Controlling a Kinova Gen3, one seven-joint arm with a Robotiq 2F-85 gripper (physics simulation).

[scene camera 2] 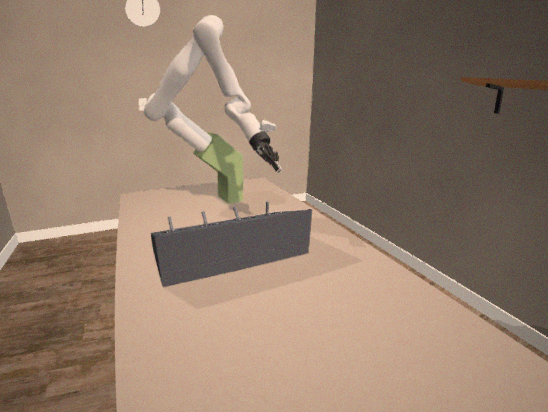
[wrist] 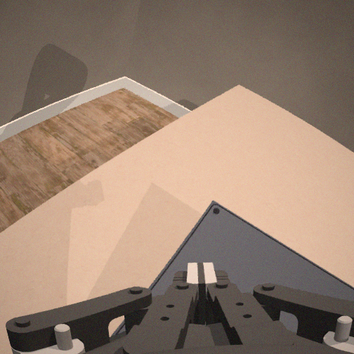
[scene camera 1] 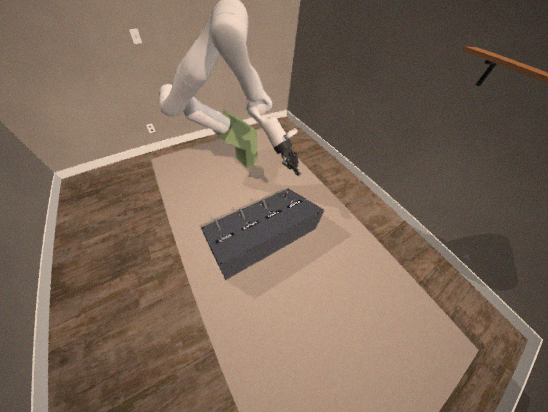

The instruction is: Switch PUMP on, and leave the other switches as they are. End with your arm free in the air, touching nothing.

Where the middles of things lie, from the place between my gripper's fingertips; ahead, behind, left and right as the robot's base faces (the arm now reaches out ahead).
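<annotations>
Dark grey switch box [scene camera 2: 185, 254]: my gripper 21 cm to the left of it, 3 cm short of it, 18 cm above it.
</annotations>
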